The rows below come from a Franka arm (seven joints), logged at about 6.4 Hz.
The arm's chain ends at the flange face. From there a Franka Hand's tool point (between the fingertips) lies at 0.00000 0.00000 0.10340 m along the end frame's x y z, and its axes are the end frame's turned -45 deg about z.
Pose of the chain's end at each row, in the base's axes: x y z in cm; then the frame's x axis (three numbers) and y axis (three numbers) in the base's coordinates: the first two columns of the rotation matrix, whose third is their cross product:
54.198, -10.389, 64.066, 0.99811, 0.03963, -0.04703, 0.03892, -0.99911, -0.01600
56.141, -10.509, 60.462, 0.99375, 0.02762, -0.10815, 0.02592, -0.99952, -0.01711
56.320, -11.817, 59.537, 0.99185, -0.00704, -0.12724, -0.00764, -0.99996, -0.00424
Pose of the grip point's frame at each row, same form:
53.706, -10.243, 53.739, 0.67825, 0.73450, -0.02194, 0.73329, -0.67845, -0.04457
55.018, -10.362, 50.184, 0.68436, 0.72630, -0.06438, 0.72102, -0.68724, -0.08857
55.005, -11.763, 49.281, 0.70675, 0.70210, -0.08697, 0.69594, -0.71206, -0.09297

